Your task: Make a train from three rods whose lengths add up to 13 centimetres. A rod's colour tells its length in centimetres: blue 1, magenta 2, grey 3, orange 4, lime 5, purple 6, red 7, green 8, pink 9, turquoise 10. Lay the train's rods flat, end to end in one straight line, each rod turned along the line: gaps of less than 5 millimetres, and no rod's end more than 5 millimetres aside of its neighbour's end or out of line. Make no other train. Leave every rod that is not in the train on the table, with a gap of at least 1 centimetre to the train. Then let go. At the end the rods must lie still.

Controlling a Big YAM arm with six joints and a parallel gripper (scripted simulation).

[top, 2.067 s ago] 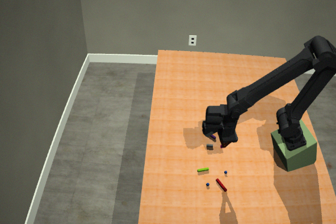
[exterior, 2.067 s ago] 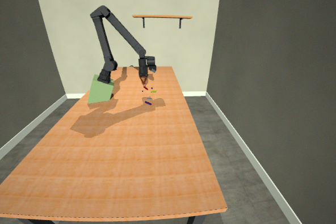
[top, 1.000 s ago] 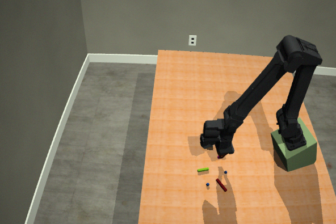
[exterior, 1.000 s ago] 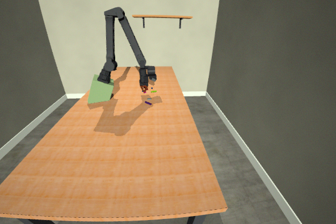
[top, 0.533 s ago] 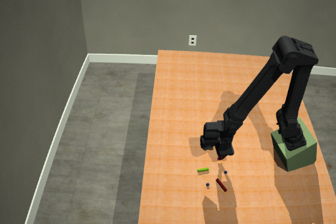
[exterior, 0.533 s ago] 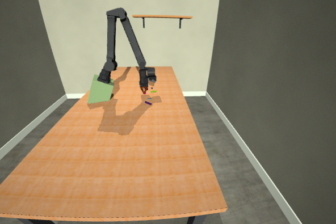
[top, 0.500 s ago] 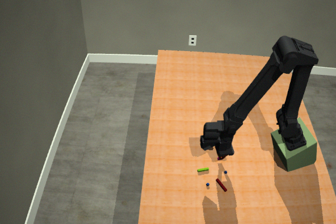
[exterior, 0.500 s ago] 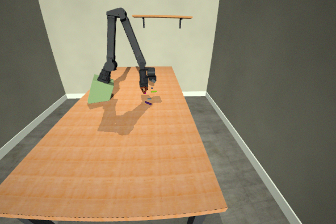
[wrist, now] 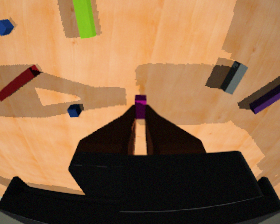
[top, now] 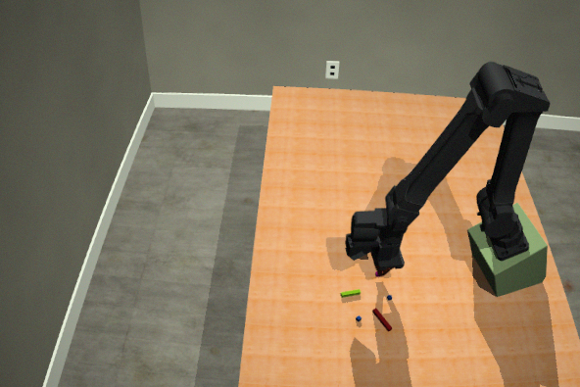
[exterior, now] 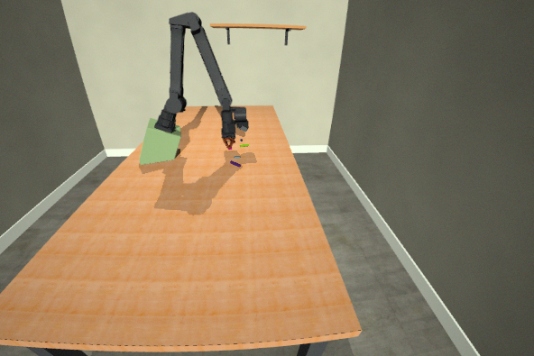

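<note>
The magenta rod is 1 cm below my hand. From my hand the other things lie so: lime rod 9 cm ahead, 5 cm to the left, 2 cm below; then red rod 2 cm ahead, 13 cm to the left, 2 cm below; then grey rod 3 cm ahead, 9 cm to the right, 2 cm below.
</note>
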